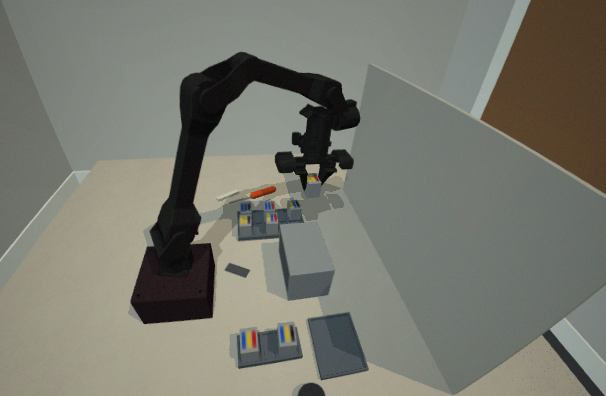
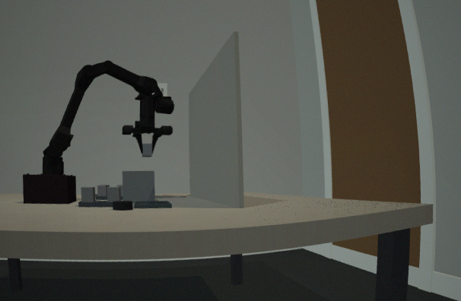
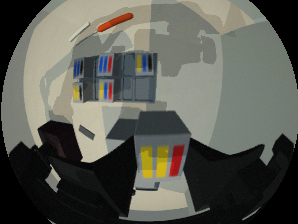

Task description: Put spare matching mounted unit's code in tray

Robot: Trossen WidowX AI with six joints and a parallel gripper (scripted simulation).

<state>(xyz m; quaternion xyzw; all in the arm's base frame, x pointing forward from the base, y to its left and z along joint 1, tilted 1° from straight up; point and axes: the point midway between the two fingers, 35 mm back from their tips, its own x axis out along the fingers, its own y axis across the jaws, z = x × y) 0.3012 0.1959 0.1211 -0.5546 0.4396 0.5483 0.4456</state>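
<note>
Right now my gripper tip is 50 mm short of the dark tray, 330 mm to the left of it and 160 mm above it. Also, from my gripper tip: grey spare: 20 mm above; grey panel: 220 mm ahead, 100 mm to the right, 60 mm above; mounted unit: 20 mm behind, 130 mm to the right, 120 mm below.
</note>
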